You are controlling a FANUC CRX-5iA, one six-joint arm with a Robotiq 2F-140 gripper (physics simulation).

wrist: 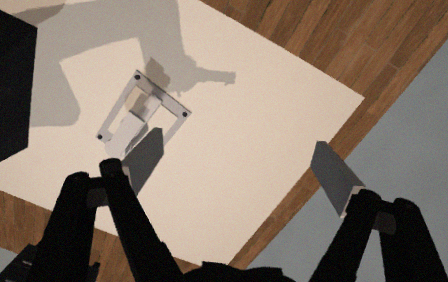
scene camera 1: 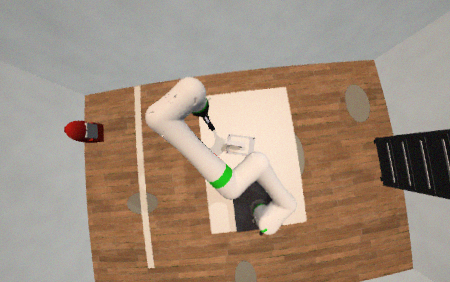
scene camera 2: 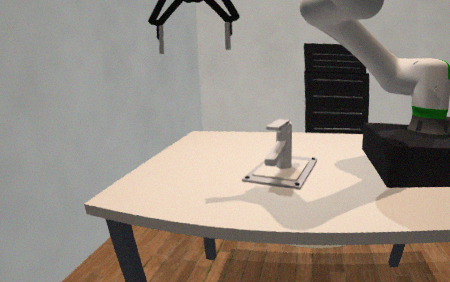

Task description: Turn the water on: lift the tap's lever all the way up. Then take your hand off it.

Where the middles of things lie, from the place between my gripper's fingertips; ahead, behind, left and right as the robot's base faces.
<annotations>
Right now the tap lever (wrist: 118,146) is 140 mm behind my hand, 200 mm to the right of it and 210 mm below it. Round my hand: flat base plate (scene camera 2: 248,178): 140 mm behind, 240 mm to the right, 350 mm below.
</annotations>
